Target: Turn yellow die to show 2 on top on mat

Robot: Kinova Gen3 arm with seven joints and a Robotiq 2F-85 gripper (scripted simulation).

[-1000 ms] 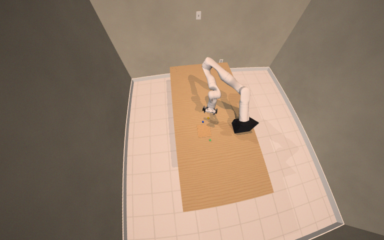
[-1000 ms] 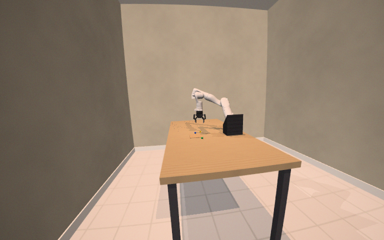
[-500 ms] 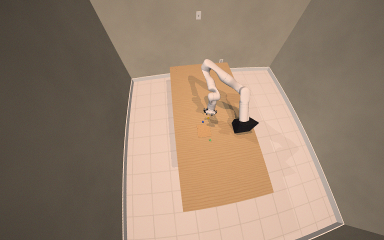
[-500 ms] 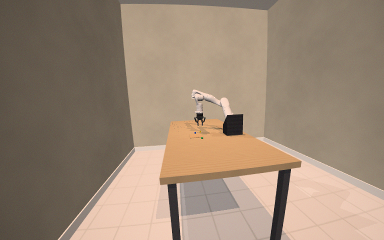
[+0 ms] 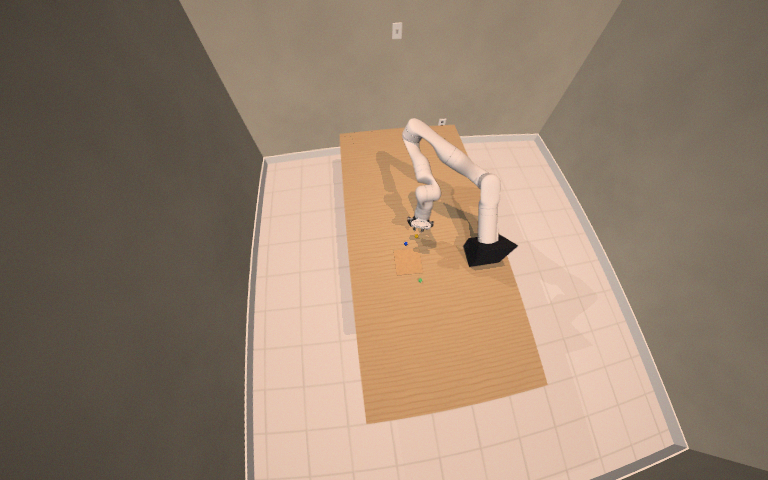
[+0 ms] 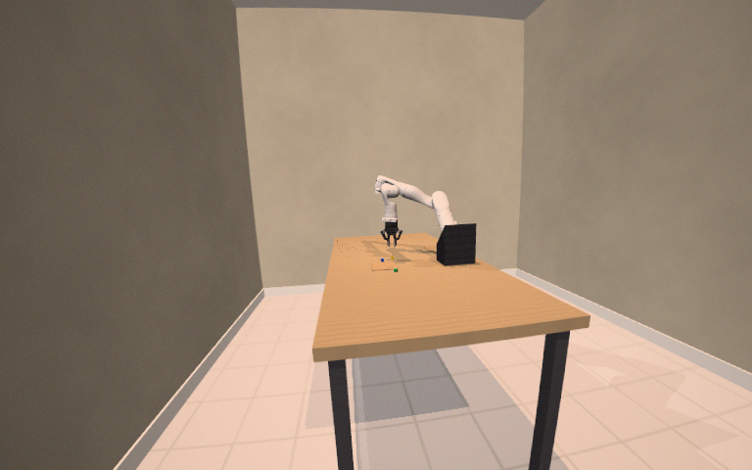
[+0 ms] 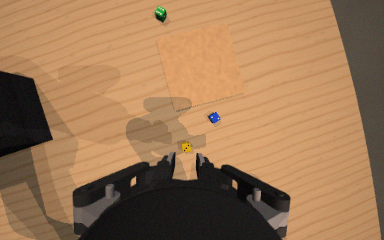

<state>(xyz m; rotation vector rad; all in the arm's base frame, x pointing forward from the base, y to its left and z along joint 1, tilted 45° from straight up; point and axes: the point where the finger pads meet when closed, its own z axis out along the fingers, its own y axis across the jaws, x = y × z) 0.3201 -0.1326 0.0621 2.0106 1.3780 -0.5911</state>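
Now: the yellow die 9 cm below my hand. Also, from my hand: green die: 3 cm ahead, 25 cm to the left, 9 cm below; blue die: 7 cm ahead, 4 cm to the left, 9 cm below; tan mat: 7 cm ahead, 14 cm to the left, 9 cm below.
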